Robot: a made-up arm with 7 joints. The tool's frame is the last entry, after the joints. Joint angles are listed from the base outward. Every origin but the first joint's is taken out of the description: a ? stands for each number. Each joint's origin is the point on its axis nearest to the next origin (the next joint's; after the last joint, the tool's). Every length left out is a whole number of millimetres.
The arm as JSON. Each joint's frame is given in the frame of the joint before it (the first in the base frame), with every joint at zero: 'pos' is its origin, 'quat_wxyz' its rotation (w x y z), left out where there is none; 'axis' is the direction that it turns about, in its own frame. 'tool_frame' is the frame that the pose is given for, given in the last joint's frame.
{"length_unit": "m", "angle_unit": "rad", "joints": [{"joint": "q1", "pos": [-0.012, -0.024, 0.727], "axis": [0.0, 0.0, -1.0]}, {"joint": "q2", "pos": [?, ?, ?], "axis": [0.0, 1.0, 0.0]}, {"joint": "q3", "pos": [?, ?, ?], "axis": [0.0, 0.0, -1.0]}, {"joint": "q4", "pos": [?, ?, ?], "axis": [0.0, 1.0, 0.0]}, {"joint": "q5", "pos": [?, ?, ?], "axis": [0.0, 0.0, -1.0]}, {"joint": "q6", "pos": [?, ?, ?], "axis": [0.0, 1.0, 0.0]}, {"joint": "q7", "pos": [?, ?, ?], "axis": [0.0, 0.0, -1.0]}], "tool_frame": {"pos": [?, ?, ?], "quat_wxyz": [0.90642, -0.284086, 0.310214, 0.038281]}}
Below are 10 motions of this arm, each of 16 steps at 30 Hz.
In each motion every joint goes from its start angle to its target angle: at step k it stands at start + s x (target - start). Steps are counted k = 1, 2, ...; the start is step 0. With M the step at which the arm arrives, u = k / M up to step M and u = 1 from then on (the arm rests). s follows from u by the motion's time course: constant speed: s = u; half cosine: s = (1 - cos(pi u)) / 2; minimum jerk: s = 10 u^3 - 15 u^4 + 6 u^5.
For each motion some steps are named. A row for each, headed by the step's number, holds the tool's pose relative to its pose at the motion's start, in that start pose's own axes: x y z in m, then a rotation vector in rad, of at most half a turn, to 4 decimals.
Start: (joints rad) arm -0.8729 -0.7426 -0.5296 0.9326 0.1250 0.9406 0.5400
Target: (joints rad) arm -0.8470 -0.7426 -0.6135 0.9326 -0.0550 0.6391 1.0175
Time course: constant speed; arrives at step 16
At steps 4, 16:
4: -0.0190 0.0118 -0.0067 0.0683 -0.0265 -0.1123
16: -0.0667 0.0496 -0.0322 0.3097 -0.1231 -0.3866

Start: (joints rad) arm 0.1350 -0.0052 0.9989 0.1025 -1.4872 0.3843 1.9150
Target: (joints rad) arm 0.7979 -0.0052 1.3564 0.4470 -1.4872 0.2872 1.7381
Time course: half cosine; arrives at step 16
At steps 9, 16:
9: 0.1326 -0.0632 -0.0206 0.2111 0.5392 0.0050
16: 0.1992 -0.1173 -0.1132 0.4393 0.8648 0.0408

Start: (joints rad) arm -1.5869 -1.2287 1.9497 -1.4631 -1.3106 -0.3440 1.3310
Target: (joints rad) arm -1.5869 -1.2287 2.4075 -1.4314 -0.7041 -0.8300 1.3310
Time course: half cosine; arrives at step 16
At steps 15, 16:
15: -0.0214 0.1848 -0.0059 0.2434 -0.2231 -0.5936
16: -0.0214 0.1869 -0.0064 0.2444 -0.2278 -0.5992

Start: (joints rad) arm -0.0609 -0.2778 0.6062 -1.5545 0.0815 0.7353 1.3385
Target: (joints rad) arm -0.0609 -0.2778 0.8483 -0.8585 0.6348 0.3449 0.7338
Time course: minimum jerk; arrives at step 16
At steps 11, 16:
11: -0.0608 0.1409 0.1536 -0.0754 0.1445 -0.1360
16: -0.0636 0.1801 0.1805 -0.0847 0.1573 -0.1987

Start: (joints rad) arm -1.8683 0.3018 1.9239 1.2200 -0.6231 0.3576 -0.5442
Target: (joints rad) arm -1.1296 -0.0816 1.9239 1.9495 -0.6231 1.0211 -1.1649
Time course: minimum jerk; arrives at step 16
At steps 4, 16:
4: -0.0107 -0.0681 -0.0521 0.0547 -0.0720 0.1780
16: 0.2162 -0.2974 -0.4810 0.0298 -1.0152 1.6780

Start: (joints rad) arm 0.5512 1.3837 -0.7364 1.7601 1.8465 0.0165 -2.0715
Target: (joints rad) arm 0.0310 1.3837 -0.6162 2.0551 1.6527 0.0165 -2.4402
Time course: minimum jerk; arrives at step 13
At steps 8, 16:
8: 0.1185 -0.0514 0.1894 0.1055 0.1743 0.4153
16: 0.1805 -0.0726 0.2361 0.2004 0.1970 0.5790

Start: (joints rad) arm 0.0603 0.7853 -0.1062 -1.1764 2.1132 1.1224 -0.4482
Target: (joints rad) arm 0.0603 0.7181 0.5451 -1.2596 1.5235 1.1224 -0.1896
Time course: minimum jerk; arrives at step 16
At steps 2, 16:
2: -0.0023 0.0009 -0.0030 -0.0060 -0.0057 -0.0026
16: -0.0853 0.0784 -0.2227 -0.3100 -0.3853 -0.3330

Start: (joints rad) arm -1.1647 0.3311 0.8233 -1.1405 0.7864 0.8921 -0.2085
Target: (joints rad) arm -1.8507 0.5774 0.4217 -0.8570 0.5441 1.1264 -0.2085
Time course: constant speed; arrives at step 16
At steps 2, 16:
2: 0.0281 0.0067 0.0343 -0.1153 0.0686 0.1238
16: 0.1328 0.3074 0.1383 -1.0982 0.5133 0.7882

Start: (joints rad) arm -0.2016 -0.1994 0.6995 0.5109 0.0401 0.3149 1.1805
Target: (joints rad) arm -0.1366 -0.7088 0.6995 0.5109 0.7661 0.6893 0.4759
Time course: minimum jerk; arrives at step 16
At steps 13, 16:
13: 0.4449 -0.1877 -0.2337 0.0413 0.1955 0.6949
16: 0.4709 -0.1901 -0.2475 0.0479 0.2012 0.7416

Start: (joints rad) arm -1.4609 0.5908 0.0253 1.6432 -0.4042 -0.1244 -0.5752
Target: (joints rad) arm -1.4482 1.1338 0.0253 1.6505 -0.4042 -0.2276 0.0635
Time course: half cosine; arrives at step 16
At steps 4, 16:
4: -0.0004 -0.0531 0.0180 0.1004 0.0626 -0.0143
16: 0.0628 -0.3683 0.0696 0.6123 0.5327 -0.0781

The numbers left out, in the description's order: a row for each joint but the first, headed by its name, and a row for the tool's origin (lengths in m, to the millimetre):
q2: 0.029 -0.021 0.0
q3: -0.005 0.0 0.595
q4: 0.027 -0.056 0.0
q5: 0.025 0.0 0.34
q6: 0.014 0.005 0.0
q7: 0.009 0.0 0.16
tool: -0.004 -0.02 0.0

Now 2 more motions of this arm.
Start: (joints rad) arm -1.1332 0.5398 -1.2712 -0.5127 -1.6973 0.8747 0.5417
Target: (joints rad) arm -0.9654 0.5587 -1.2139 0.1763 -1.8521 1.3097 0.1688
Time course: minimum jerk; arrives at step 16
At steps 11, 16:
11: 0.1464 -0.0731 -0.0403 -0.3151 -0.0965 0.7359
16: 0.1789 -0.0713 -0.0536 -0.3795 -0.1516 0.8852

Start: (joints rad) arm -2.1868 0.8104 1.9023 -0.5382 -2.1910 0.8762 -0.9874
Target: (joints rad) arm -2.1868 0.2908 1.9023 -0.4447 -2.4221 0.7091 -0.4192
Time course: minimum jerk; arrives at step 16
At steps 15, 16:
15: 0.2554 0.4542 -0.1211 0.0221 0.0310 -0.9158
16: 0.2563 0.4551 -0.1214 0.0223 0.0308 -0.9179

